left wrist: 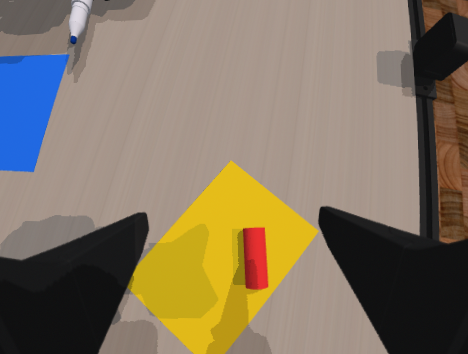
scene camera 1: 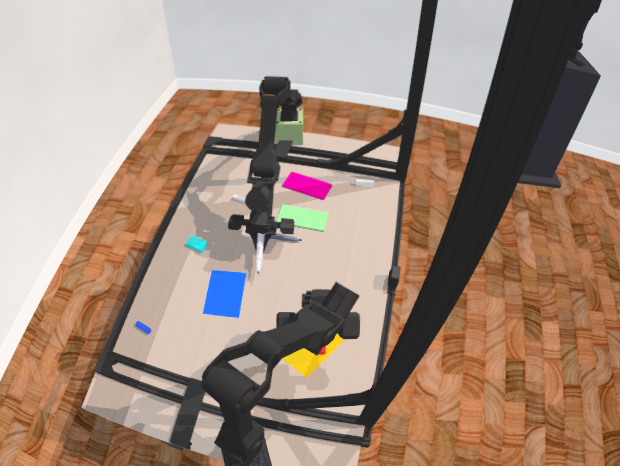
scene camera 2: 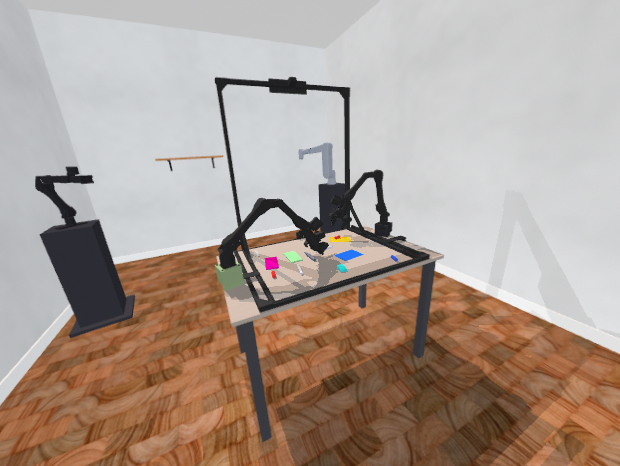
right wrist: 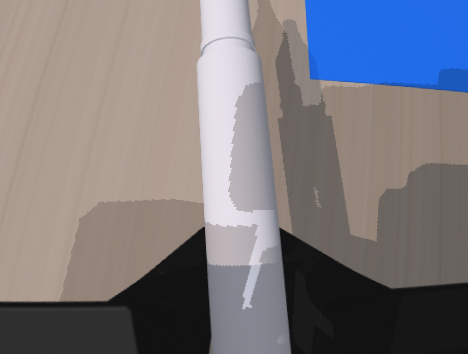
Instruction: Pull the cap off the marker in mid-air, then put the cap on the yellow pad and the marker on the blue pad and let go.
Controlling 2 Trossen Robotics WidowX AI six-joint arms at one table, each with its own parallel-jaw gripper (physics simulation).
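Frame: origin at the left arm's base, x ahead, y left, z up, level; millimetres.
Where they show: left gripper, between the fingertips: [left wrist: 234, 218] [scene camera 2: 336, 228]; right gripper, between the fingertips: [left wrist: 99, 0] [scene camera 1: 260, 251] [scene camera 2: 322, 254] [right wrist: 238, 239]; left arm's base, origin of its link: [scene camera 1: 243, 450] [scene camera 2: 383, 223]; right arm's base, origin of its link: [scene camera 1: 289, 116] [scene camera 2: 228, 265].
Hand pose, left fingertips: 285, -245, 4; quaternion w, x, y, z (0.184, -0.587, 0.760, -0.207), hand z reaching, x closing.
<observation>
Things, the pixels of their top centre, and the offset from my left fingertips, as dx, dy, dz.
- red cap, centre of its top: [left wrist: 257, 257] [scene camera 1: 322, 343] [scene camera 2: 337, 236] -31, -10, -73
- white marker, centre of its top: [right wrist: 240, 124] [scene camera 1: 259, 250] +276, +89, -36
- blue pad, centre of its top: [left wrist: 11, 107] [scene camera 1: 224, 293] [scene camera 2: 348, 254] +194, +212, -91
- grey marker, centre of its top: [scene camera 1: 278, 234] +346, +20, -73
- green pad, centre of its top: [scene camera 1: 302, 217] [scene camera 2: 292, 256] +404, -70, -84
- magenta pad, centre of its top: [scene camera 1: 307, 184] [scene camera 2: 271, 262] +538, -119, -84
- white block, centre of its top: [scene camera 1: 365, 180] +495, -309, -70
- teal block, centre of its top: [scene camera 1: 196, 242] +384, +273, -77
- small blue cylinder, centre of its top: [scene camera 1: 142, 326] +124, +469, -71
The red cap [scene camera 1: 322, 350] [scene camera 2: 337, 237] [left wrist: 256, 258] lies on the yellow pad [scene camera 1: 306, 367] [left wrist: 230, 185]. My left gripper [left wrist: 234, 218] is open above it, with the cap low between the spread fingers in the left wrist view, untouched. My right gripper [scene camera 1: 260, 239] [right wrist: 238, 239] is shut on the white marker [scene camera 1: 259, 255] [left wrist: 79, 17] [right wrist: 232, 125]. The marker is uncapped, its blue tip showing in the left wrist view, and is held above the table. The tip is just off the upper right corner of the blue pad [scene camera 1: 224, 294] [scene camera 2: 349, 255] [left wrist: 25, 115] [right wrist: 390, 40].
A grey marker [scene camera 1: 289, 238] lies under the right gripper. A green pad [scene camera 1: 303, 218], a magenta pad [scene camera 1: 306, 185] and a white block [scene camera 1: 364, 182] lie farther back. A teal block [scene camera 1: 196, 244] and a small blue cylinder [scene camera 1: 143, 327] lie left. A black frame [scene camera 1: 399, 220] edges the table.
</observation>
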